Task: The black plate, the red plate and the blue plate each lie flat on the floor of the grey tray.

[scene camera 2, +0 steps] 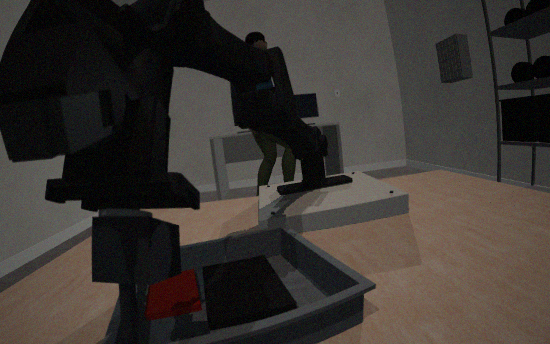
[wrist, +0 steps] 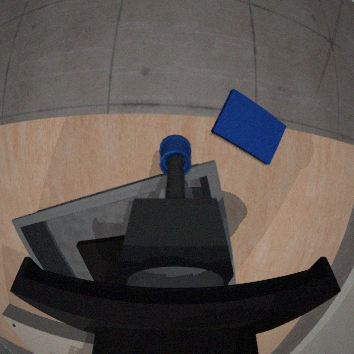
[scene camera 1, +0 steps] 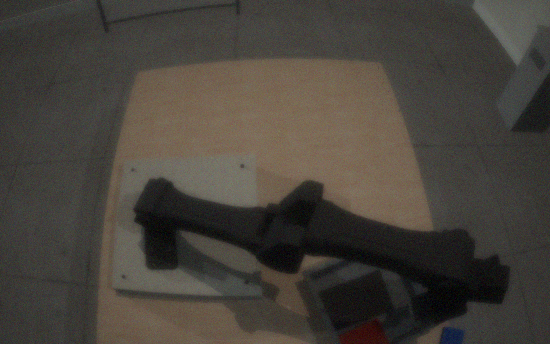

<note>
My suction cup holds nothing. The cup is 11 cm from the middle of a blue plate. A black plate sits on a grey tray. A red plate rests on the grey tray.
My suction cup also shows in the wrist view and in scene camera 1.
</note>
